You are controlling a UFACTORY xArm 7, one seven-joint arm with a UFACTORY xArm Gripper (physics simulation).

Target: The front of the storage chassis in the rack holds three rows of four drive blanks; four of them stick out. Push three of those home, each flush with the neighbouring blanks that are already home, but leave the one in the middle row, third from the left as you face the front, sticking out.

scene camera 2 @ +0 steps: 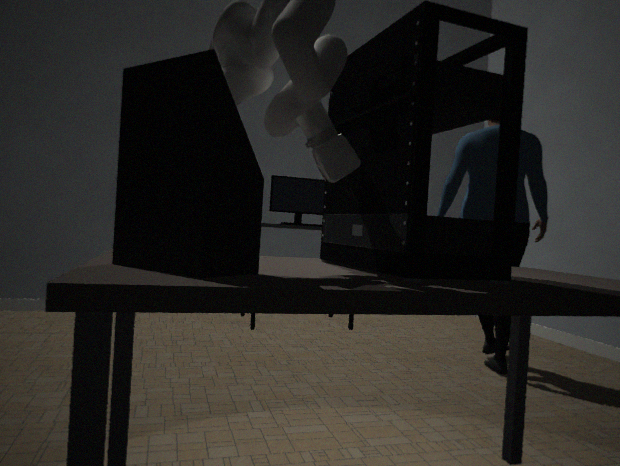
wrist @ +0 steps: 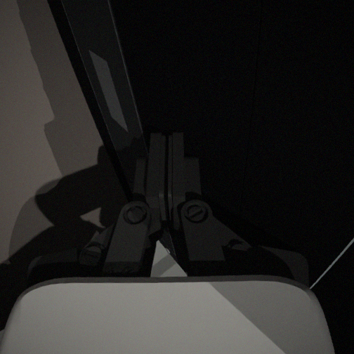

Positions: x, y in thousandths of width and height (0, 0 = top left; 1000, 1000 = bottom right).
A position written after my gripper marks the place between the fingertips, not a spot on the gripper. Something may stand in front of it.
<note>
In view: my gripper (wrist: 476, 428) and a black rack (scene camera 2: 635, 203).
The black rack also shows in the wrist view (wrist: 727, 273).
</note>
